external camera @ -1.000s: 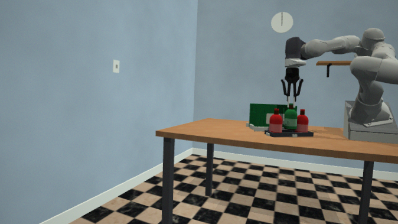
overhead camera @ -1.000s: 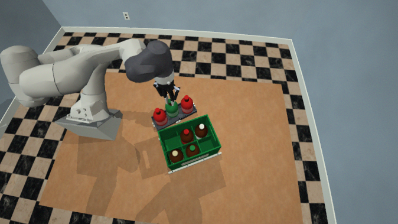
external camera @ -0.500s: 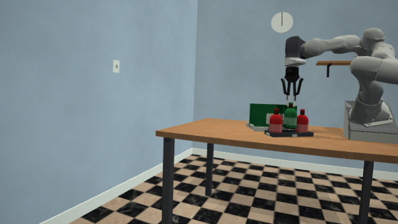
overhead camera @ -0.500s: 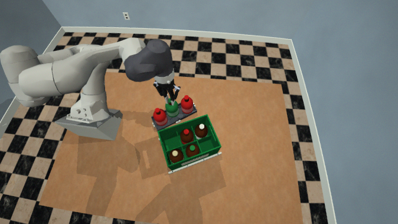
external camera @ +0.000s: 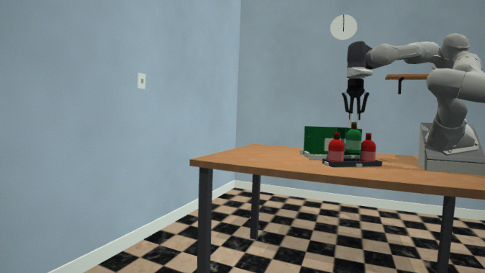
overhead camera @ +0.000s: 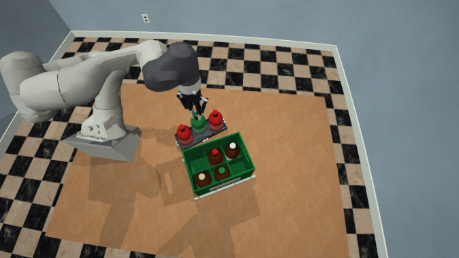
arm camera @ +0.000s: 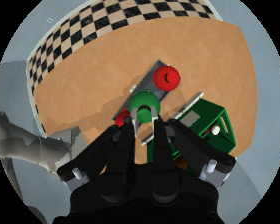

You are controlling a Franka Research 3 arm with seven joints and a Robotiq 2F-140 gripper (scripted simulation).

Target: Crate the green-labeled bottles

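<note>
Right now my hand is 90 mm above the green-labeled bottle. From my hand the other things lie so: green crate: 100 mm ahead, 200 mm to the right, 140 mm below; dark tray: 210 mm below.
</note>
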